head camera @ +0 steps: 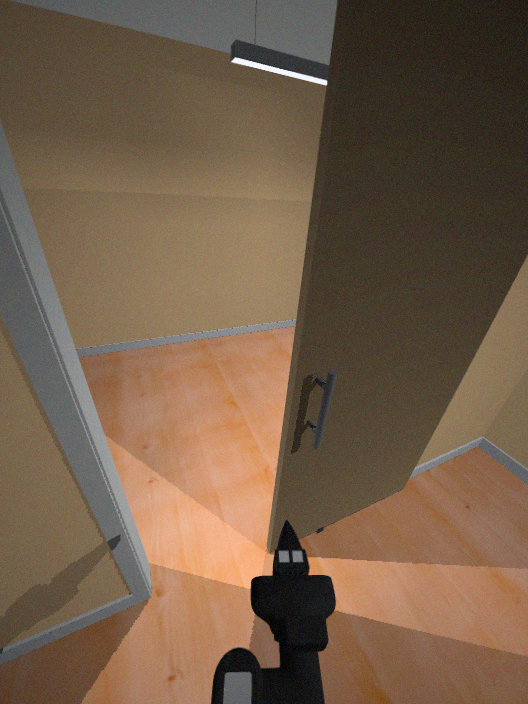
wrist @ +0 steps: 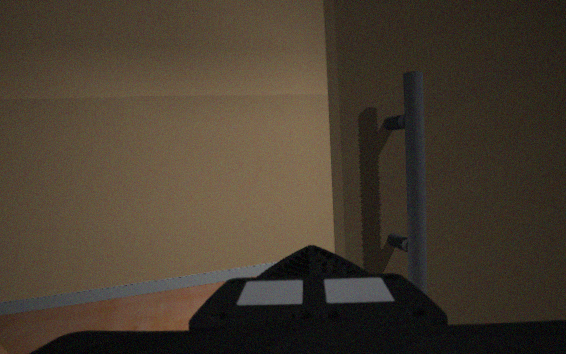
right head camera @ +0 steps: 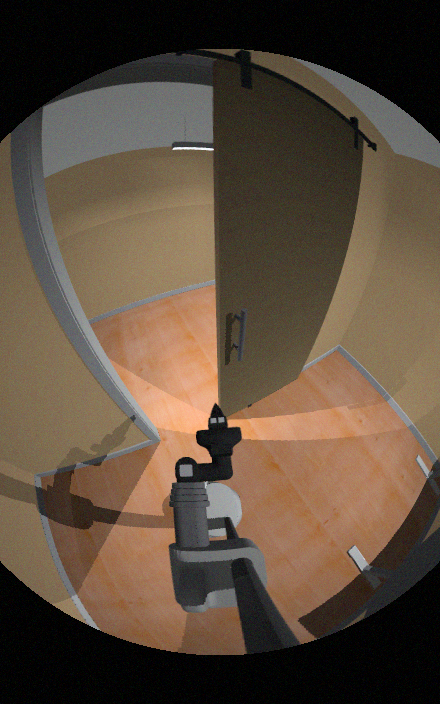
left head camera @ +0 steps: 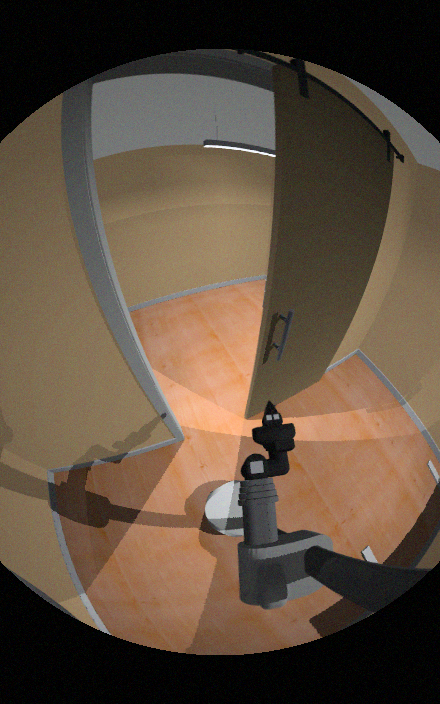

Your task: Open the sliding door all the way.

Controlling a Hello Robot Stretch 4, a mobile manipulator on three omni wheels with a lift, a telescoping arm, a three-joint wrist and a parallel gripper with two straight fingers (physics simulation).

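Pixels of known places: gripper, fingertip midpoint: (head camera: 286, 523) (wrist: 312, 270) (right head camera: 215, 404) (left head camera: 267, 401); robot's base, origin of the base link: (right head camera: 211, 508) (left head camera: 235, 507).
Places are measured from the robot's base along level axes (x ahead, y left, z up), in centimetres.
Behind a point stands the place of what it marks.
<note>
The brown sliding door (head camera: 409, 227) {x 85.0, y -39.2, z 146.2 cm} (left head camera: 321, 218) {x 83.0, y -34.3, z 148.1 cm} (right head camera: 285, 207) {x 85.6, y -40.6, z 150.4 cm} (wrist: 500, 175) {x 86.4, y -42.3, z 93.6 cm} hangs from a black overhead rail and stands to the right of an open doorway gap. Its grey vertical bar handle (head camera: 325, 409) {x 71.1, y -23.1, z 96.9 cm} (left head camera: 284, 334) {x 71.4, y -22.6, z 96.9 cm} (right head camera: 242, 334) {x 71.1, y -23.4, z 97.1 cm} (wrist: 415, 175) {x 71.2, y -22.9, z 95.8 cm} is near the door's left edge. My gripper (head camera: 287, 526) {x 39.9, y -8.7, z 94.5 cm} (left head camera: 269, 404) {x 39.9, y -8.7, z 94.5 cm} (right head camera: 216, 407) {x 39.9, y -8.7, z 94.5 cm} (wrist: 312, 270) {x 39.9, y -8.7, z 94.5 cm} is shut and empty. It points toward the door's left edge, to the left of the handle and apart from it. In the wrist view the fingers hide the bottom end of the handle. Whether the fingertips touch the door edge cannot be told.
A grey door frame post (head camera: 56, 341) {x 59.4, y 38.9, z 123.7 cm} (left head camera: 98, 259) {x 57.3, y 40.0, z 140.7 cm} (right head camera: 49, 259) {x 58.6, y 38.9, z 145.8 cm} borders the gap on the left, beside a tan wall. The black rail (left head camera: 358, 106) (right head camera: 311, 88) runs above the door. A lamp (head camera: 278, 62) {x 199.3, y -8.5, z 207.1 cm} hangs beyond the gap. A side wall stands at the right.
</note>
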